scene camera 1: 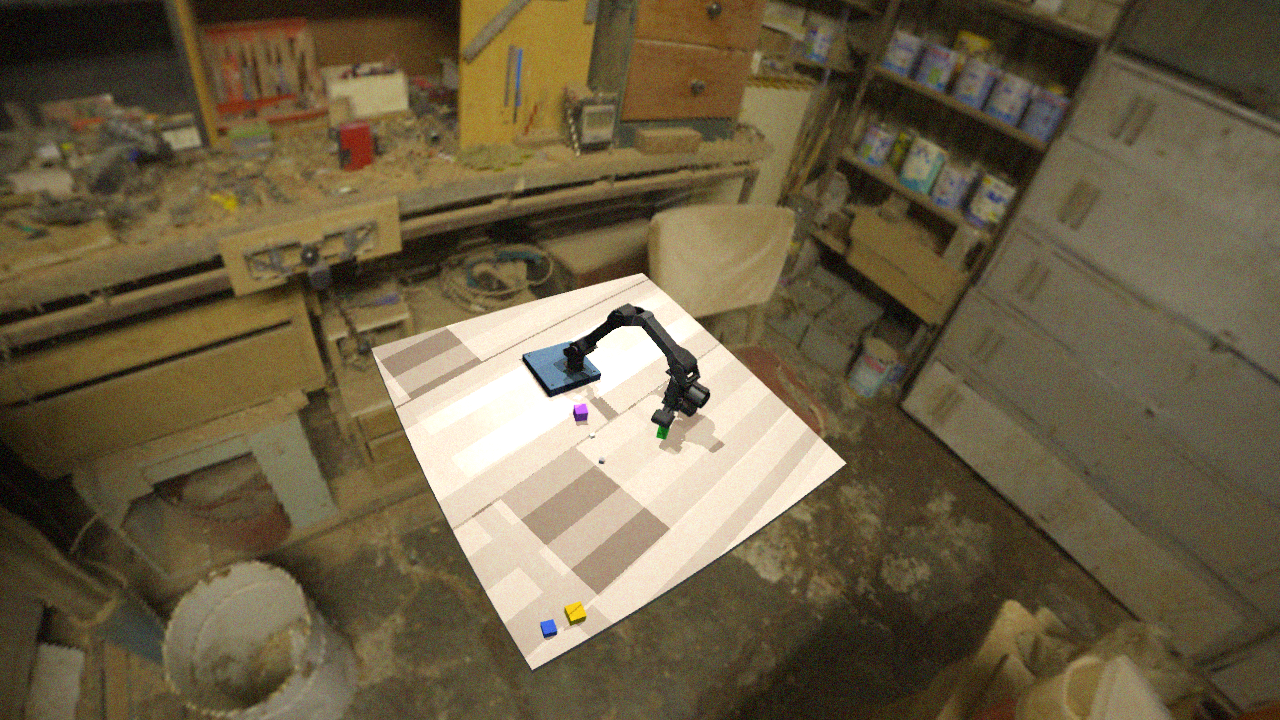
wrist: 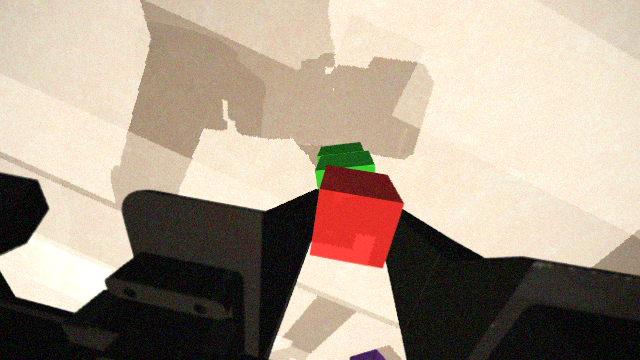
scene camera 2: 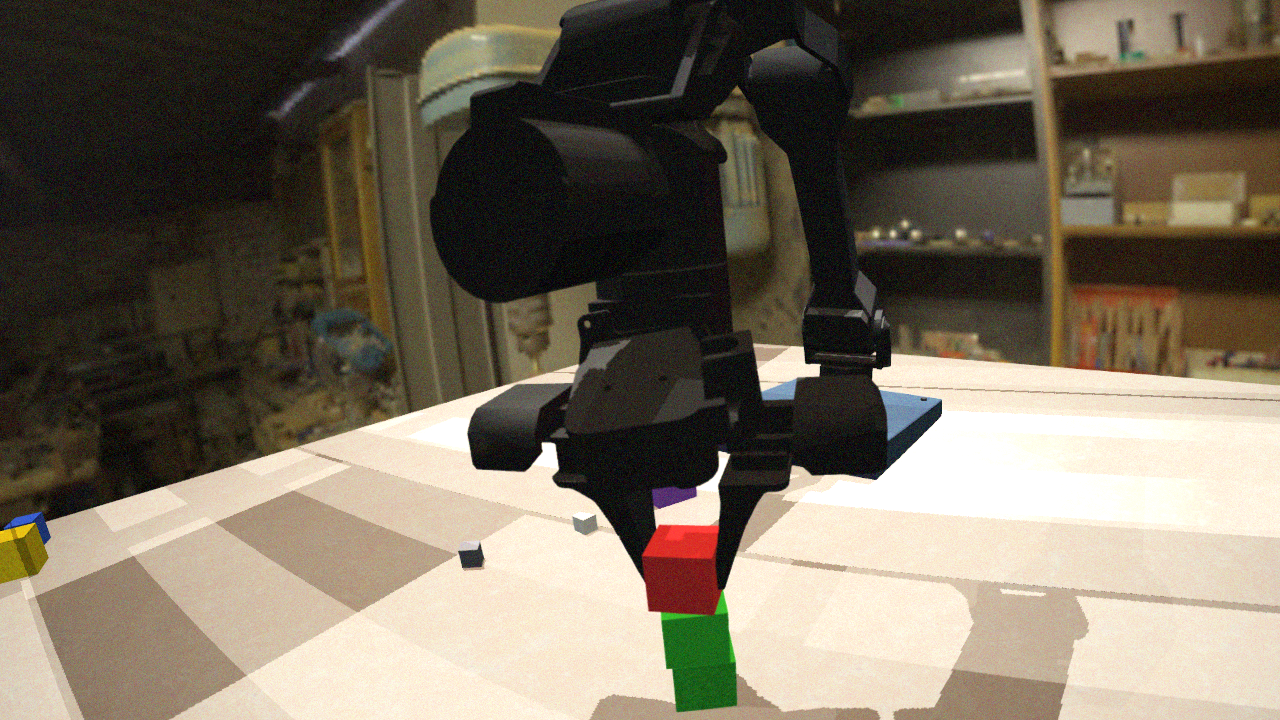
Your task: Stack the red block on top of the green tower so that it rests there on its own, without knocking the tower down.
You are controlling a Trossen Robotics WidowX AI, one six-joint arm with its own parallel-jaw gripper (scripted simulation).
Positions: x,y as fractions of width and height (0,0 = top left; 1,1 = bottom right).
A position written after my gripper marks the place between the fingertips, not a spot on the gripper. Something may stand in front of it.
my gripper: scene camera 1 0.52,0.59; wrist 0.55,0.57; scene camera 2 0.54,0.81
red block: wrist 0.56,0.60; scene camera 2 0.53,0.78; not seen in scene camera 1 (hidden by my gripper)
